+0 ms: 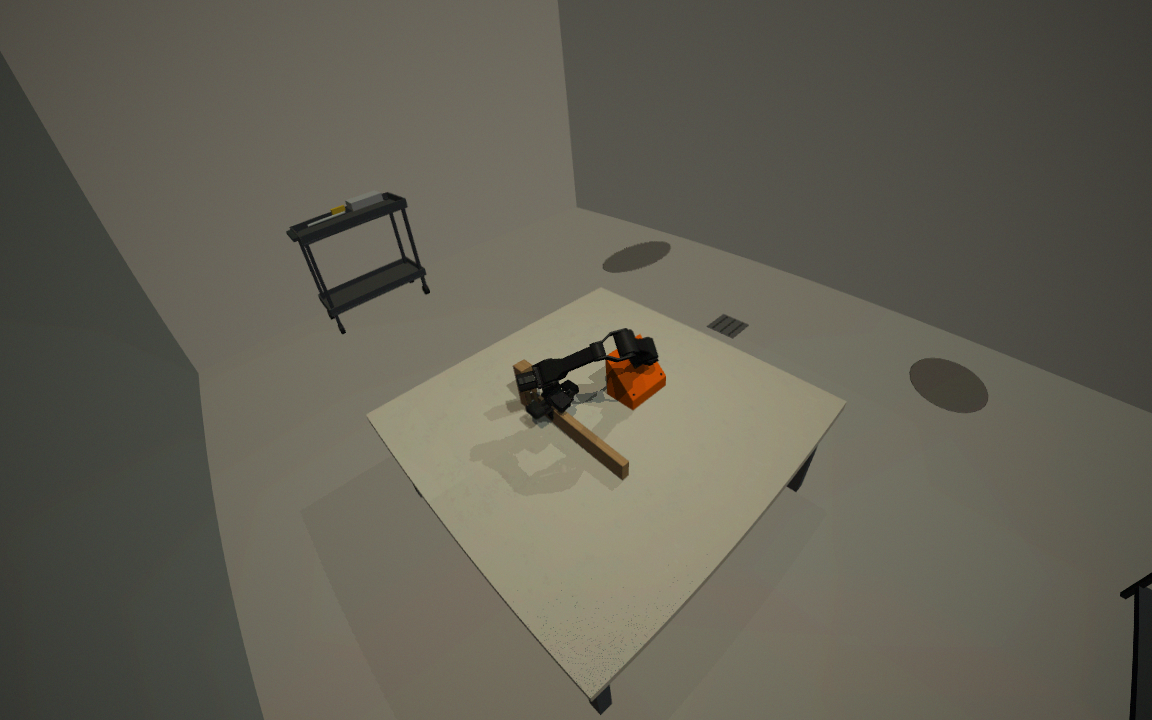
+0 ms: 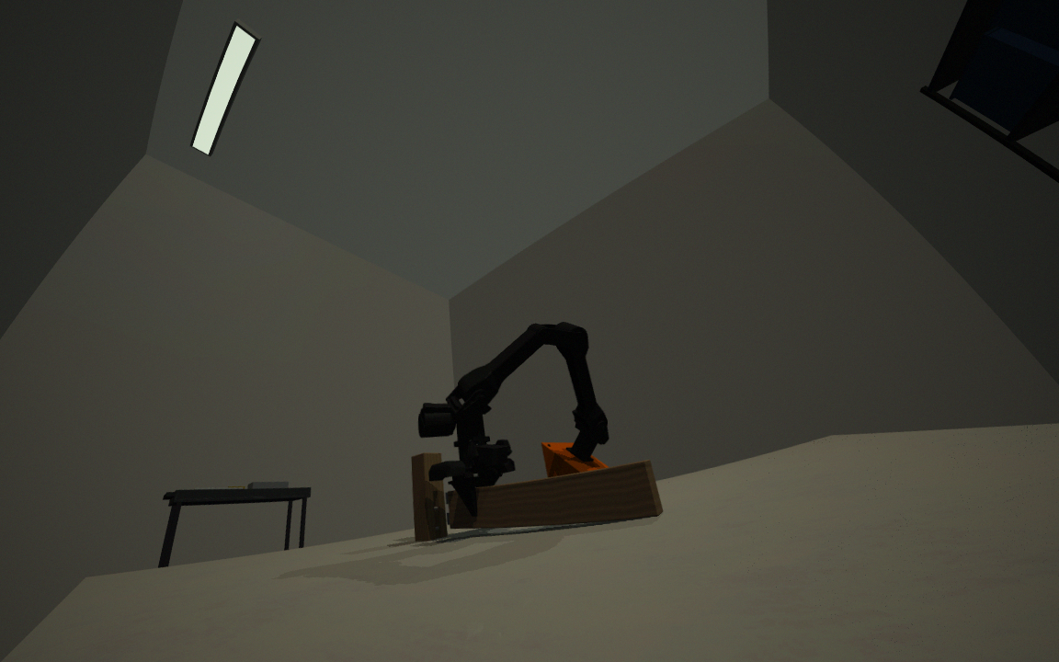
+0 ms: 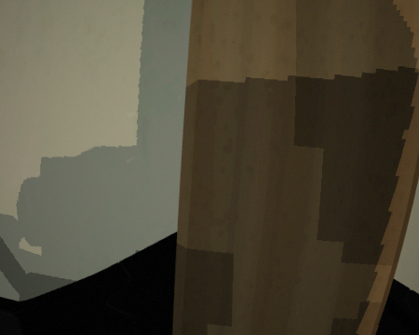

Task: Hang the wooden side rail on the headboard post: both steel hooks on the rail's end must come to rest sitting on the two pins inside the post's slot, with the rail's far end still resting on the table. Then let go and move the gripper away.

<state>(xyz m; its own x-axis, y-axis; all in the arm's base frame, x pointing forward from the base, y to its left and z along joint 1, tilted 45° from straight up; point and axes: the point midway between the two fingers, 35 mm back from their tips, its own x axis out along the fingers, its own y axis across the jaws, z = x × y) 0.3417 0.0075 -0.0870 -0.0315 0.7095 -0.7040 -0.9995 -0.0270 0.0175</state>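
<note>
My gripper tip is 150 mm to the left of the headboard post and 40 mm below it.
</note>
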